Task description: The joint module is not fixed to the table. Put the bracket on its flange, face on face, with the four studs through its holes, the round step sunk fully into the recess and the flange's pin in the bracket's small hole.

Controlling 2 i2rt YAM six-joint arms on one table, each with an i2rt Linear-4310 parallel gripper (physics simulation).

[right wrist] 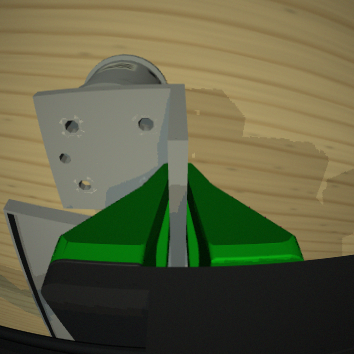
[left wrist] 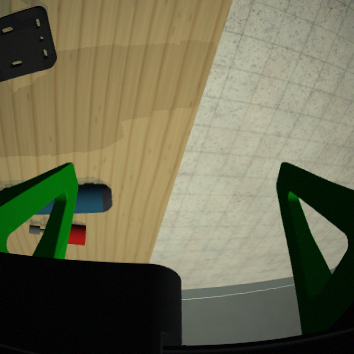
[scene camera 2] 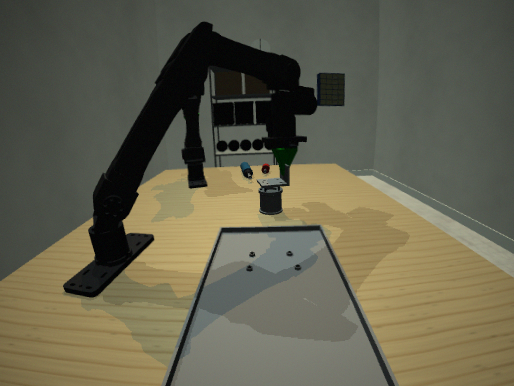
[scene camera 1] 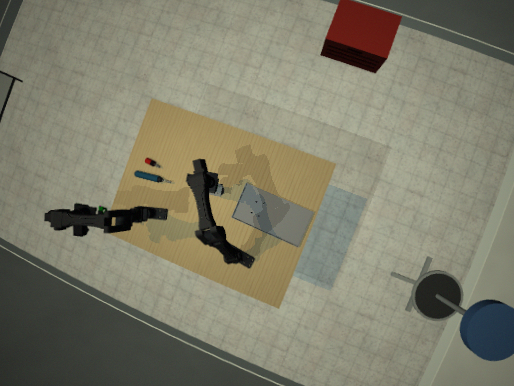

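Observation:
The grey L-shaped bracket is in my right gripper, which is shut on its upright wall. Its flat plate with holes lies level over the dark round joint module, which stands on the wooden table. In scene camera 2 the bracket plate sits just above or on the module's top; I cannot tell if the faces touch. In the right wrist view the module's round body shows behind the plate. My left gripper is open and empty, out past the table's edge over the floor.
A blue-handled tool and a red-handled tool lie at the table's far-left side. A grey tray holds several small nuts. The right arm's base plate is bolted to the table.

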